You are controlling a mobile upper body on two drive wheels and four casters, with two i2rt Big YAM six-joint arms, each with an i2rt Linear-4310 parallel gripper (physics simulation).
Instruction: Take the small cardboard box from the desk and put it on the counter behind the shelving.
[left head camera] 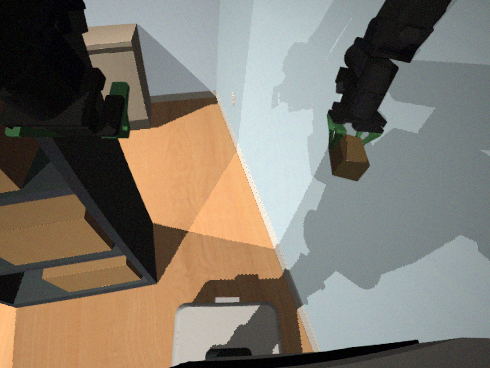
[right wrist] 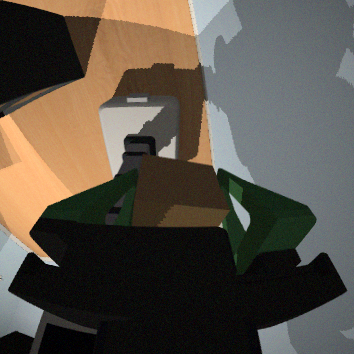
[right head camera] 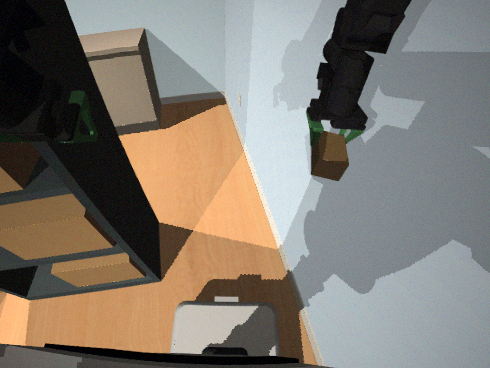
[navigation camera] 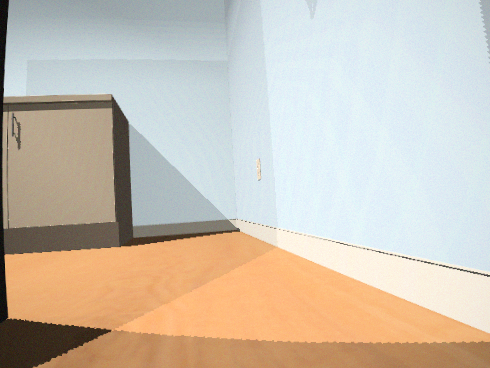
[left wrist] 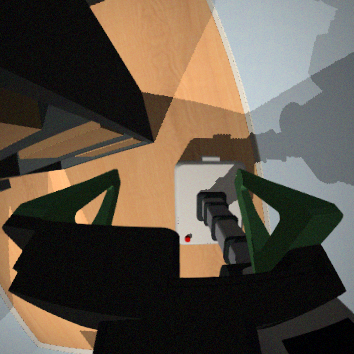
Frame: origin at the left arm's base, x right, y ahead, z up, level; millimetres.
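Seen in the pictures: left gripper, fingertip midpoint: [left head camera: 96, 133] [right head camera: 69, 137] [left wrist: 177, 175]; right gripper, fingertip midpoint: [right wrist: 177, 174].
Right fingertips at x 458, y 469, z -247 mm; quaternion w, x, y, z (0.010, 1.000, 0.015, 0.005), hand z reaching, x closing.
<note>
Offsets run from my right fingertips to a thing's middle. "*": to the spot under its first point. Level surfaces: height alone.
The small cardboard box {dy -38, dx -6, dz +12 mm} [left head camera: 350, 162] [right head camera: 330, 160] [right wrist: 175, 192] is held in the air between the green fingers of my right gripper [left head camera: 351, 141] [right head camera: 331, 136] [right wrist: 177, 174], near the blue wall. My left gripper [left head camera: 67, 132] [left wrist: 177, 175] is open and empty, high by the shelving. The beige counter [left head camera: 125, 67] [right head camera: 122, 90] [navigation camera: 60, 165] stands beyond the shelving [left head camera: 107, 190] [right head camera: 122, 175] [left wrist: 75, 60] [right wrist: 35, 55]. The shelving and my left arm hide its left part in the head views. The desk does not show.
Larger cardboard boxes {* dy -27, dx -897, dz -437 mm} [left head camera: 55, 235] [right head camera: 55, 230] lie in the shelving. Its dark side panel stands left of the wood floor {dz -1163 mm} [left head camera: 185, 185] [navigation camera: 225, 300]. The blue wall [left head camera: 285, 160] [navigation camera: 375, 125] runs along the right. My white base [left head camera: 200, 322] [right head camera: 200, 322] [left wrist: 190, 185] [right wrist: 115, 125] shows below.
</note>
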